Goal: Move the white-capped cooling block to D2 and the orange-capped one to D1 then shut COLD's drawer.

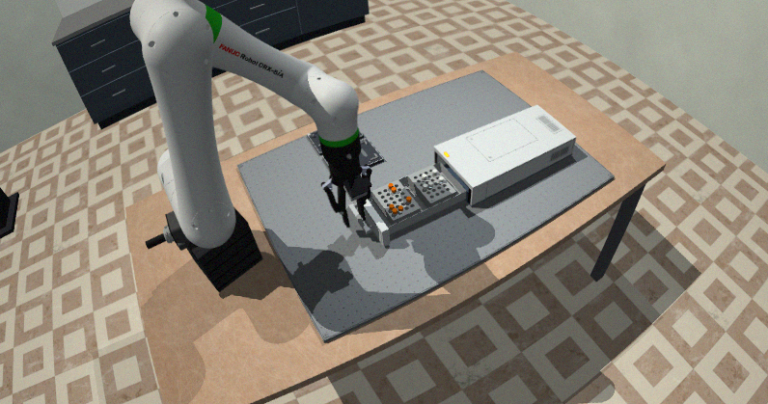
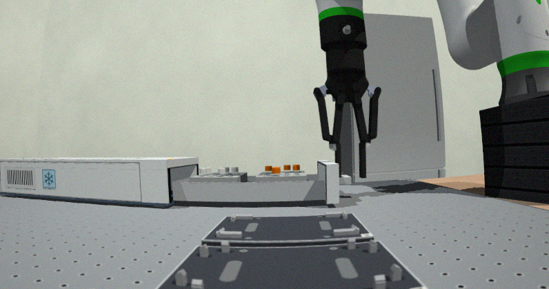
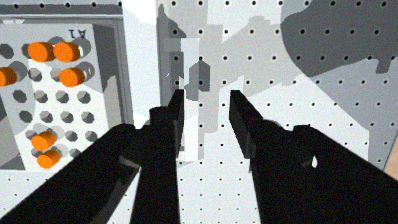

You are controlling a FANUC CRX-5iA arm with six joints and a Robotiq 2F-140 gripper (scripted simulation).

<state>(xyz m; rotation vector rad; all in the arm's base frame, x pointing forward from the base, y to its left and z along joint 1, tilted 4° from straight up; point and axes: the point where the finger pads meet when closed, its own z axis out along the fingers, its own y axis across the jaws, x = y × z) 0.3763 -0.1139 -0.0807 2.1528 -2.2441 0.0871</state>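
The white-capped cooling block lies 24 cm ahead of my hand, 4 cm below it and 1 cm to the right of it. From my hand the other things lie so: cooler drawer (17 cm ahead, 3 cm below, 1 cm to the right); cooler COLD (35 cm ahead, 3 cm below, 1 cm to the right); orange-capped cooling block (13 cm ahead, 4 cm below, 1 cm to the right).
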